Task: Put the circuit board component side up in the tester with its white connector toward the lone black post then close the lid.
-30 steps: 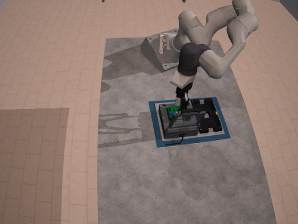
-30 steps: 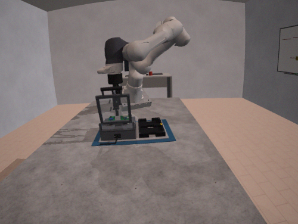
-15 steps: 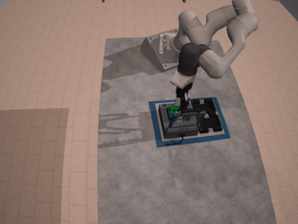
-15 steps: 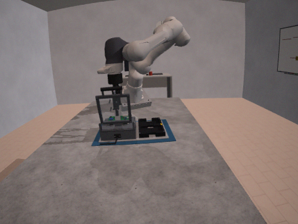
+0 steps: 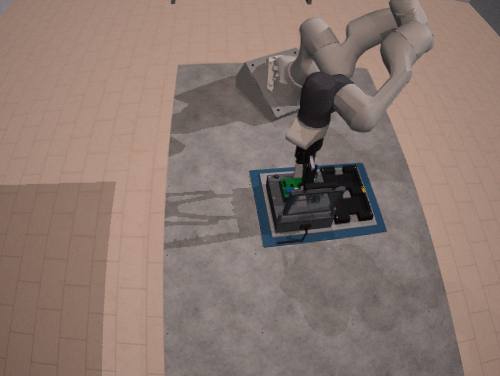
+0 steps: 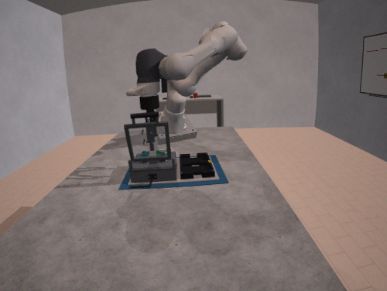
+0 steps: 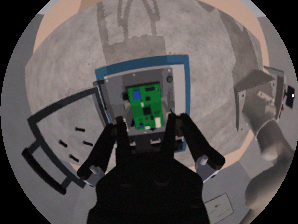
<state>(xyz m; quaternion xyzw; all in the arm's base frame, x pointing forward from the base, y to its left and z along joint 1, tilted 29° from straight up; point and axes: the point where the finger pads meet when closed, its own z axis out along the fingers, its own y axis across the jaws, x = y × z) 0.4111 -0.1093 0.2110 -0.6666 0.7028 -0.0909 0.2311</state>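
Now: the green circuit board 20 mm below my hand. The rest, counted from my hand: tester bed 10 mm ahead, 10 mm to the left, 30 mm below; then framed clear lid 130 mm ahead, 80 mm above.
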